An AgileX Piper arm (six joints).
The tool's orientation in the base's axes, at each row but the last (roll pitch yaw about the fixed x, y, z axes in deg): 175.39 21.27 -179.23; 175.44 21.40 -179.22; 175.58 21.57 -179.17; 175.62 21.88 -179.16; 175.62 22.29 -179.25; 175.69 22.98 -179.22; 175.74 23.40 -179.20; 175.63 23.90 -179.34
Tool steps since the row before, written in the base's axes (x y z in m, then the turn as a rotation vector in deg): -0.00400 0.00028 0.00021 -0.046 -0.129 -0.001; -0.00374 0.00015 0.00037 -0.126 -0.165 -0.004; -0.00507 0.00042 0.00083 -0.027 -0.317 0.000; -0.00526 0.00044 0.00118 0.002 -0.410 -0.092; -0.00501 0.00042 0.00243 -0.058 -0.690 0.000; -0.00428 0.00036 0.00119 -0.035 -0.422 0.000; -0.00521 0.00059 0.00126 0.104 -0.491 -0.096; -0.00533 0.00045 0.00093 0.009 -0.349 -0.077
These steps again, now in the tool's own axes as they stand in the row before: 0.00365 0.00046 -0.00161 0.045 -0.127 -0.027; 0.00334 0.00034 -0.00169 0.121 -0.159 -0.056; 0.00440 0.00069 -0.00259 0.029 -0.315 -0.036; 0.00443 0.00075 -0.00300 0.038 -0.415 0.052; 0.00371 0.00080 -0.00410 0.062 -0.685 -0.078; 0.00347 0.00062 -0.00273 0.038 -0.419 -0.048; 0.00427 0.00090 -0.00316 -0.051 -0.500 0.090; 0.00449 0.00074 -0.00296 0.027 -0.354 0.046
